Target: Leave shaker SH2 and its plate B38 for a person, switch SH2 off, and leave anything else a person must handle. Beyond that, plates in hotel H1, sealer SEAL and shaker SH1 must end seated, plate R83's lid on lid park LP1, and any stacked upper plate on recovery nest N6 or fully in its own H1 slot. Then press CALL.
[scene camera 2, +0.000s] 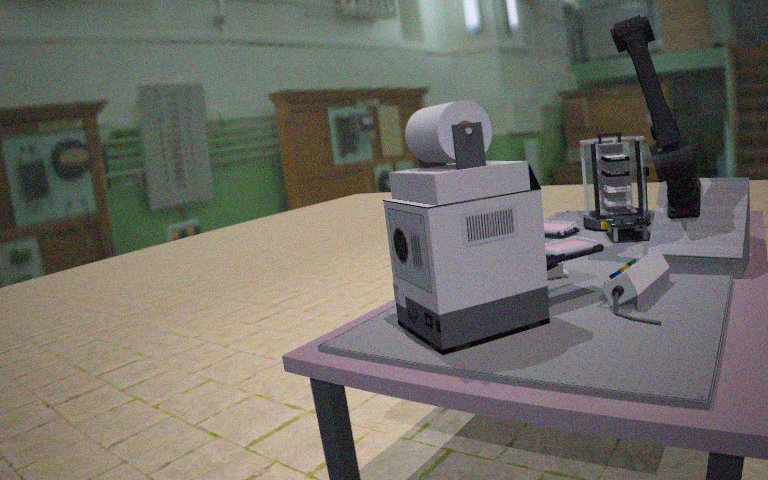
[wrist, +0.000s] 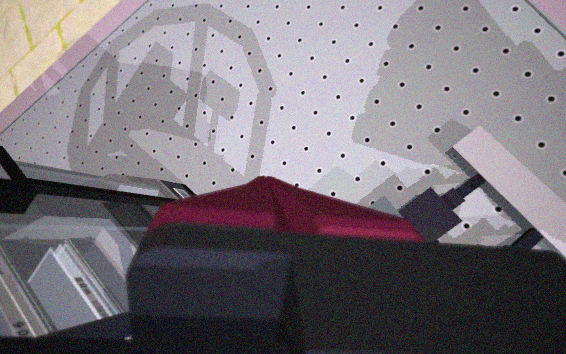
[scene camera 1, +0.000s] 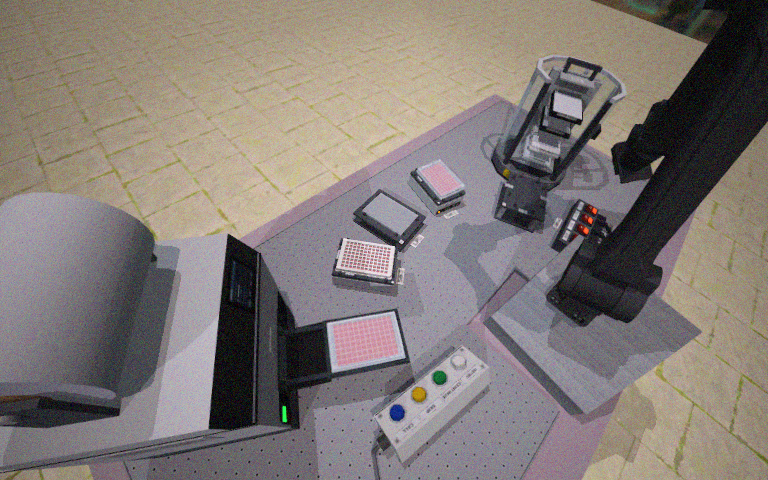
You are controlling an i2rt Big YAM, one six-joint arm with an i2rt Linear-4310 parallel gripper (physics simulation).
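Where they show: gripper, fingertip midpoint: [wrist: 263, 191] [scene camera 1: 619, 170]; arm's base, origin of the base link: [scene camera 2: 684, 199] [scene camera 1: 584, 289].
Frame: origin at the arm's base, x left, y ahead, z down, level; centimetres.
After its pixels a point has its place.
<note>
My gripper [wrist: 263, 191] @(x -43.9, y 9.7, z -0.5 cm) has red fingertips pressed together with nothing between them. The switch strip [scene camera 1: 574, 224] @(x -30.6, y 8.5, z 12.4 cm) with red rocker switches lies between the hotel and the arm base [scene camera 1: 592, 286] @(x 11.1, y 2.5, z -12.5 cm). A pink plate [scene camera 1: 440, 179] @(x -9.5, y 43.6, z 9.8 cm) sits on a small shaker base with an orange light. A white-rimmed pink well plate [scene camera 1: 365, 258] @(x 24.6, y 36.8, z 9.9 cm) sits on a dark base. A grey-topped plate [scene camera 1: 389, 215] @(x 10.2, y 43.9, z 11.9 cm) lies between them. The sealer [scene camera 1: 201, 329] @(x 54.1, y 29.5, z -16.6 cm) [scene camera 2: 468, 248] @(x 70.1, y 28.0, z -2.4 cm) has its tray out with a pink plate [scene camera 1: 365, 340] @(x 37.8, y 21.4, z 3.8 cm) on it.
A white button box [scene camera 1: 432, 400] @(x 34.5, y 6.5, z 9.2 cm) with blue, yellow, green and white buttons stands at the front. The labels beside the stations are too small to read. The hotel holds several plates on its shelves. The table edge [scene camera 1: 411, 148] @(x -20.9, y 65.2, z 17.7 cm) runs along the far left.
</note>
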